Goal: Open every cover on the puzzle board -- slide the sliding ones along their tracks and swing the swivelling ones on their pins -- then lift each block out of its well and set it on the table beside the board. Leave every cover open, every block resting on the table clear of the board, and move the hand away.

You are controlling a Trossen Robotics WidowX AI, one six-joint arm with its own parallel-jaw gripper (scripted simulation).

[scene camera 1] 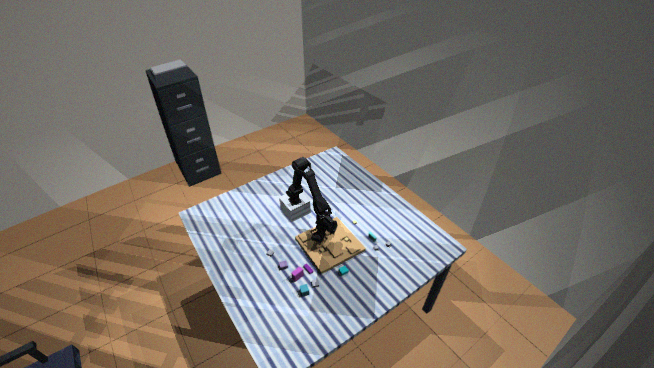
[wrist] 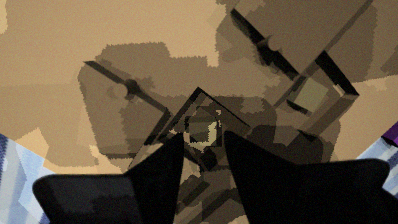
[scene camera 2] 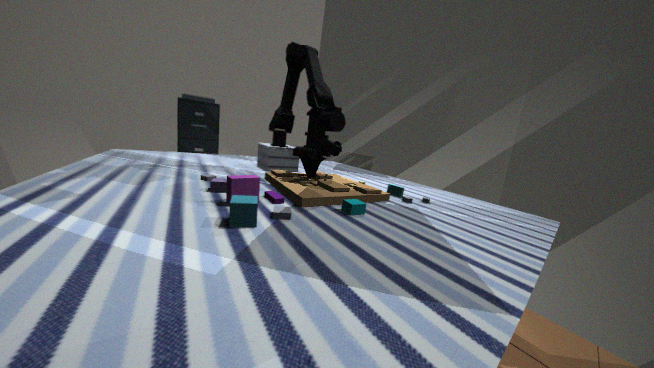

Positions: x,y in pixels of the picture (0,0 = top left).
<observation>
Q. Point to a magenta block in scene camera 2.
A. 245,185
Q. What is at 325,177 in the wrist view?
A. The gripper.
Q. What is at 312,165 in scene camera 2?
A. The gripper.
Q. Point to a tan puzzle board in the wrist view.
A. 195,65
</observation>
